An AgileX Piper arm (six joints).
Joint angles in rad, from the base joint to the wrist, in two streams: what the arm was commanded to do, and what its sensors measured. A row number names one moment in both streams.
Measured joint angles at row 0: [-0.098 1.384 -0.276 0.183 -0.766 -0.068]
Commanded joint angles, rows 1 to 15: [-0.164 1.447 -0.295 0.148 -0.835 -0.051]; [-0.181 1.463 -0.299 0.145 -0.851 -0.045]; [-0.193 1.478 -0.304 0.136 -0.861 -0.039]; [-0.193 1.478 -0.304 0.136 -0.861 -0.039]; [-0.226 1.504 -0.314 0.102 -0.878 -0.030]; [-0.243 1.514 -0.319 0.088 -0.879 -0.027]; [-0.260 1.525 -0.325 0.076 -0.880 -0.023]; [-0.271 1.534 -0.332 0.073 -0.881 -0.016]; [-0.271 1.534 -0.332 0.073 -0.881 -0.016]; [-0.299 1.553 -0.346 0.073 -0.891 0.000]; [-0.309 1.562 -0.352 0.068 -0.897 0.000]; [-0.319 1.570 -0.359 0.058 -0.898 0.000]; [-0.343 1.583 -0.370 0.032 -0.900 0.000]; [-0.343 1.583 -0.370 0.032 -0.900 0.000]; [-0.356 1.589 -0.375 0.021 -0.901 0.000]
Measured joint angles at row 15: [-0.325 1.577 -0.355 0.060 -0.878 0.000]
